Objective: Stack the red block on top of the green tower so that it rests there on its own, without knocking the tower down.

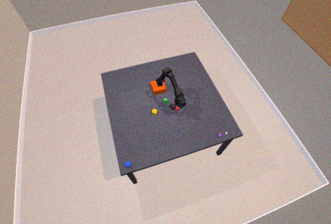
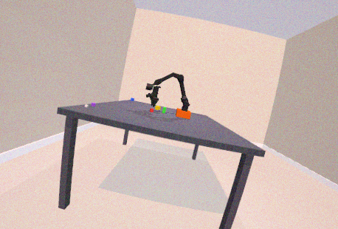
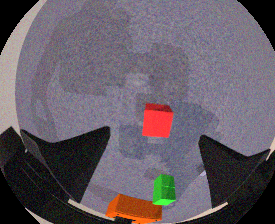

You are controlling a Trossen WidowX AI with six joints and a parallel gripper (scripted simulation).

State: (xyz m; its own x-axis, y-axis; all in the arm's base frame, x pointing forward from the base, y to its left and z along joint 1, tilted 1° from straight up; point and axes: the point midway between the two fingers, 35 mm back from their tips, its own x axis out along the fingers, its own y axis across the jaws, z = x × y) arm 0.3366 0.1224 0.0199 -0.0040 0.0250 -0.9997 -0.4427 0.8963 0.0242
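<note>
The small red block is 40 mm below my gripper tip. Also, from my gripper tip: tiny grey piece 50 mm behind, 170 mm to the right, 50 mm below; purple piece 400 mm ahead, 360 mm to the left, 50 mm below; yellow block 10 mm behind, 250 mm to the right, 40 mm below.
</note>
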